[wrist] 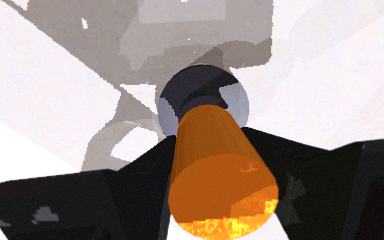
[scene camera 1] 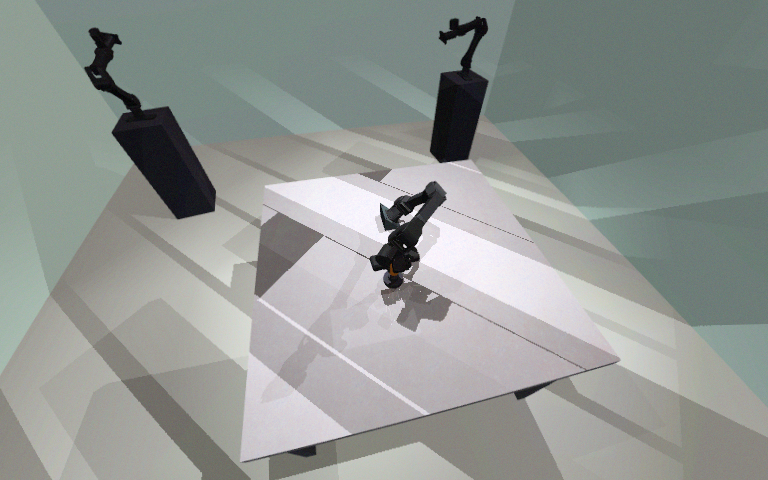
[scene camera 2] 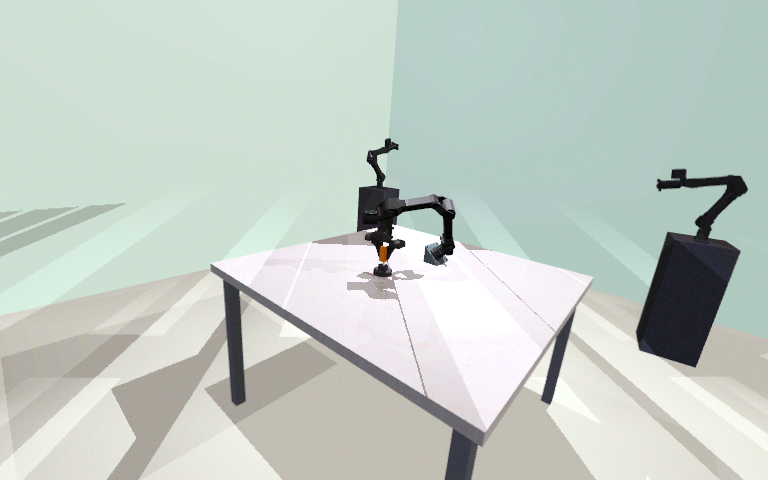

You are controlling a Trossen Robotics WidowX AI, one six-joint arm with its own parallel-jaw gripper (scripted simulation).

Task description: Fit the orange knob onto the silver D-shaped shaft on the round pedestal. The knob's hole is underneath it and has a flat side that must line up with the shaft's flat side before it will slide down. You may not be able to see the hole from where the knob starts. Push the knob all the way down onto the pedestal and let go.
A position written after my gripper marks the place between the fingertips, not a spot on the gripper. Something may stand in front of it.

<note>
My gripper [wrist: 208,138] holds an orange knob [wrist: 218,178].
</note>
